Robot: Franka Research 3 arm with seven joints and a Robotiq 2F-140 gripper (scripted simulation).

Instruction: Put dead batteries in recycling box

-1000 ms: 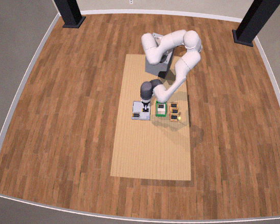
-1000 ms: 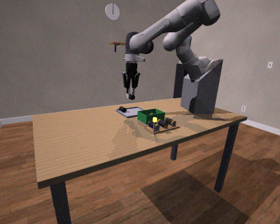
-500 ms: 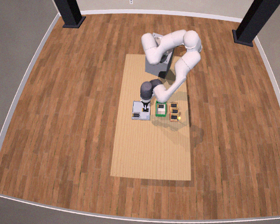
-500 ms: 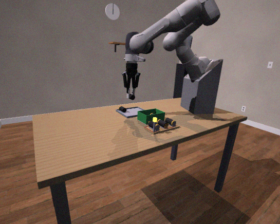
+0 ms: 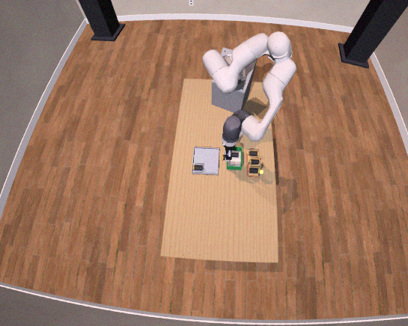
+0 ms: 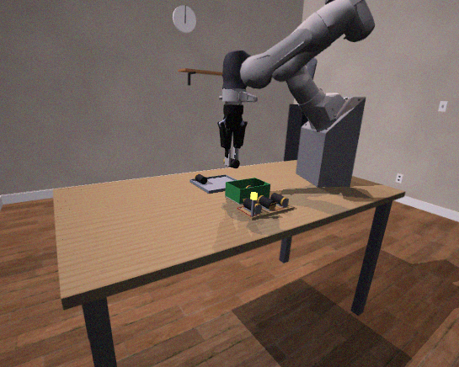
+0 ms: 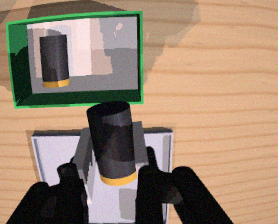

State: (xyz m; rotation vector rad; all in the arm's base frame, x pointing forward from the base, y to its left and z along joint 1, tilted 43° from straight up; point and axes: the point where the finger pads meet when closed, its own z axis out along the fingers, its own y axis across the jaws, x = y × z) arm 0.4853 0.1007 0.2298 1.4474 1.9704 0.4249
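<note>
Now: hand 14 cm above the green recycling box, 5 cm to the right of it and 5 cm past it. From my hand the other things lie so: grey tray (15 cm below, 14 cm to the right, 1 cm behind).
</note>
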